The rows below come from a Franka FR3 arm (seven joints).
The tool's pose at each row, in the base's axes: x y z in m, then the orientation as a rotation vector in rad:
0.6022 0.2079 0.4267 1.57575 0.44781 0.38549
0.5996 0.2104 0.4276 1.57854 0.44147 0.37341
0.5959 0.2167 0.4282 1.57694 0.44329 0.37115
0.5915 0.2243 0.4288 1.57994 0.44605 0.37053
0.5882 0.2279 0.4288 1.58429 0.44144 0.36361
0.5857 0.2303 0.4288 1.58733 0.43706 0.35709
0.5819 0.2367 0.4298 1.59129 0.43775 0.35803
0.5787 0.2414 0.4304 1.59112 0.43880 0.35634
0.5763 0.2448 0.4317 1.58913 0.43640 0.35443
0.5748 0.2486 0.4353 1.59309 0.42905 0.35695
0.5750 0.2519 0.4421 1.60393 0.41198 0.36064
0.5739 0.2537 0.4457 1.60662 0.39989 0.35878
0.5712 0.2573 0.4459 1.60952 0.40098 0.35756
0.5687 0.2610 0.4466 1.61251 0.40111 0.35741
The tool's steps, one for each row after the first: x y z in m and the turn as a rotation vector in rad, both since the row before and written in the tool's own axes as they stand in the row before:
-0.0010 0.0007 -0.0035 0.00213 -0.01184 -0.00289
-0.0001 0.0002 -0.0073 -0.00087 -0.00025 -0.00288
-0.0001 0.0001 -0.0088 0.00359 0.00118 -0.00125
-0.0011 -0.0003 -0.0048 0.00363 -0.00750 -0.00034
-0.0010 -0.0002 -0.0033 0.00242 -0.00704 -0.00057
-0.0003 0.0005 -0.0075 0.00386 0.00088 0.00116
-0.0005 0.0002 -0.0057 0.00024 -0.00044 -0.00170
-0.0005 0.0010 -0.0042 -0.00230 -0.00264 -0.00022
0.0004 0.0033 -0.0043 0.00180 -0.00306 0.00695
0.0016 0.0066 -0.0033 0.00600 -0.00854 0.01523
-0.0002 0.0034 -0.0024 -0.00012 -0.00870 0.00687
-0.0007 -0.0001 -0.0044 0.00312 -0.00027 -0.00070
-0.0005 0.0004 -0.0045 0.00291 -0.00016 0.00055

